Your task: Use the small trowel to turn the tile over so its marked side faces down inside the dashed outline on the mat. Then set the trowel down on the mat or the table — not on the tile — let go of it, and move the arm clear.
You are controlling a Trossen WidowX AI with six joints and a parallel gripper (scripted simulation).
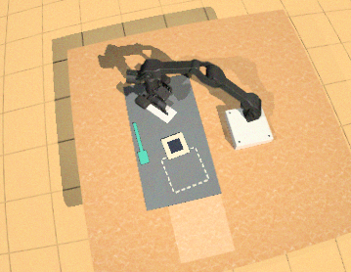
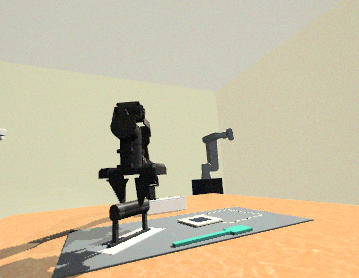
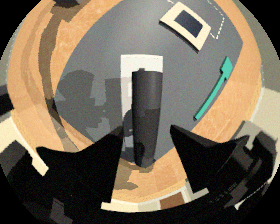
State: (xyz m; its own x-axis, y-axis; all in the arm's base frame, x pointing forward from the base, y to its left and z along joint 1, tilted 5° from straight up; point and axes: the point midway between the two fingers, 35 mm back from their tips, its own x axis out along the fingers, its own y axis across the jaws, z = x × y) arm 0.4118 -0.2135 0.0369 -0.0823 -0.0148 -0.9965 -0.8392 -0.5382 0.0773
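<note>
The small trowel lies 10 mm behind my gripper tip, 20 mm to the left of it and 40 mm below it. The rest, counted from my gripper tip: teal flat tool (130 mm ahead, 180 mm to the left, 70 mm below); then tile (20 mm behind, 230 mm to the left, 70 mm below); then grey mat (10 mm behind, 170 mm to the left, 100 mm below).
</note>
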